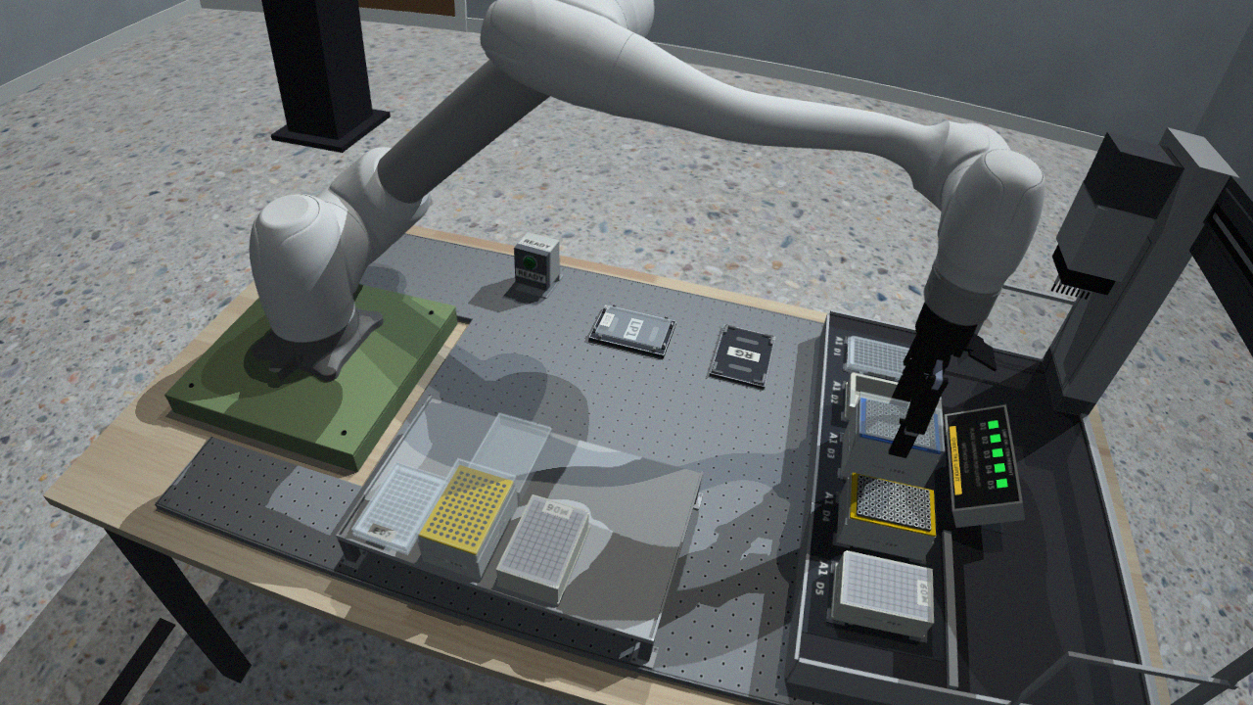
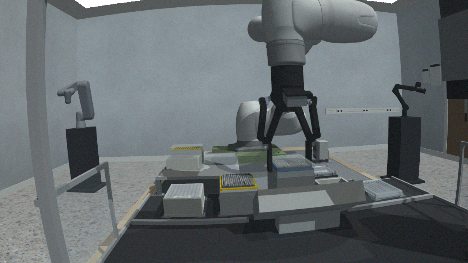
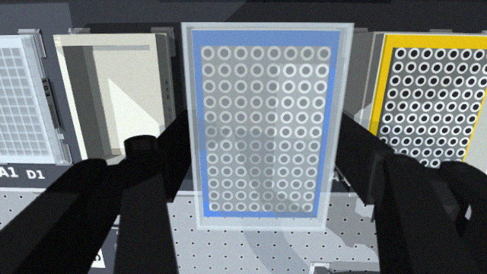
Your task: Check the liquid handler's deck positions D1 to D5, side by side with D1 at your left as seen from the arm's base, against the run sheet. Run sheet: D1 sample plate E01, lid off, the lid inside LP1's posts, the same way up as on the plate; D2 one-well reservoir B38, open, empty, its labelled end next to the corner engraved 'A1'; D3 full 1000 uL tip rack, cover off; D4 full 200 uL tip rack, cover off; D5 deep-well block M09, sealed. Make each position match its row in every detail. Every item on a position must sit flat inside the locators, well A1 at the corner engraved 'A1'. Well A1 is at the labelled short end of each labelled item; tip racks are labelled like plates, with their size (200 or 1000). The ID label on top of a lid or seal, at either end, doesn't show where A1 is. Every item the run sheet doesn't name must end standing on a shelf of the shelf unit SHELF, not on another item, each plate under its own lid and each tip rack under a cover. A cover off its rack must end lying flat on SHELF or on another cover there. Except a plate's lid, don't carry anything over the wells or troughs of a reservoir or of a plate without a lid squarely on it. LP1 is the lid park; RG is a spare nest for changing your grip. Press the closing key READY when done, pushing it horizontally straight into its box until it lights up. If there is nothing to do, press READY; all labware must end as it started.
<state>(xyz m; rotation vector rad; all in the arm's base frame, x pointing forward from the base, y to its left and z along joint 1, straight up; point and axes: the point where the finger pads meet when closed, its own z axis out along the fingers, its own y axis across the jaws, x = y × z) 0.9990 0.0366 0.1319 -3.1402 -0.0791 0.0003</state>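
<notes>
Right now my hand is 40 mm above the blue-rimmed tip rack, 10 mm to the left of it and 10 mm past it. The rest, counted from my hand: cream reservoir (120 mm to the left, 100 mm below, 10 mm behind); then clear sample plate (250 mm to the left, 100 mm below, 10 mm behind); then yellow-rimmed tip rack (130 mm to the right, 60 mm below).
</notes>
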